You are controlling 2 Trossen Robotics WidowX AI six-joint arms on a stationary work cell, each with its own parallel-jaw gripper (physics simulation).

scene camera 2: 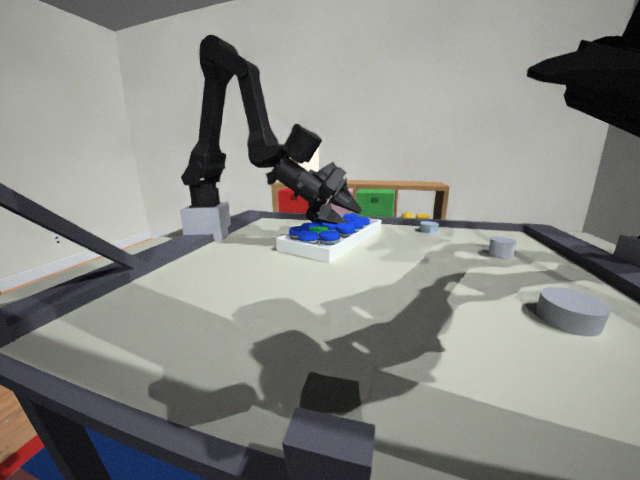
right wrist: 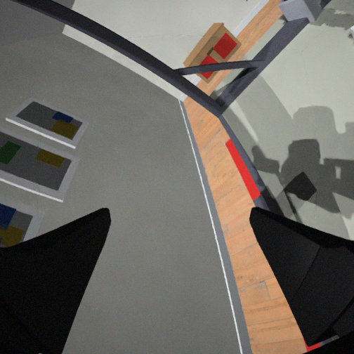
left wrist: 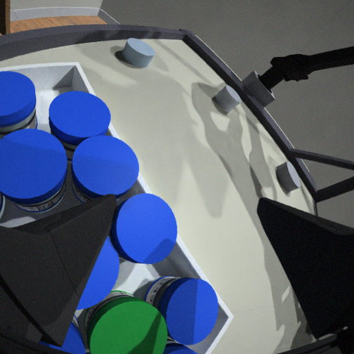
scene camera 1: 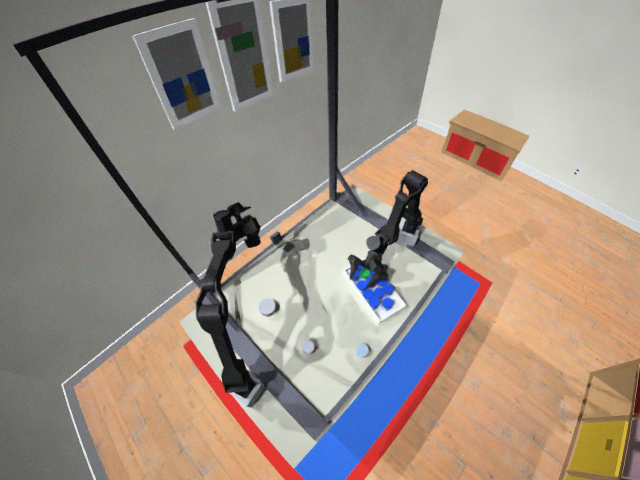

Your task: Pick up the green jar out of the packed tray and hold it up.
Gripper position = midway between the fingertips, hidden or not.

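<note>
There's a wide grey cylinder (scene camera 2: pixel 575 312). In the right wrist view, that cylinder is out of frame. I can also see a blue jar (left wrist: pixel 189 305), a blue jar (left wrist: pixel 144 229), a blue jar (left wrist: pixel 101 164), a blue jar (left wrist: pixel 73 116) and a blue jar (left wrist: pixel 103 276). As for the grippers, I see my left gripper (scene camera 2: pixel 353 218), (left wrist: pixel 188 203), (scene camera 1: pixel 358 284), and my right gripper (scene camera 1: pixel 255 216), (right wrist: pixel 181 215).
</note>
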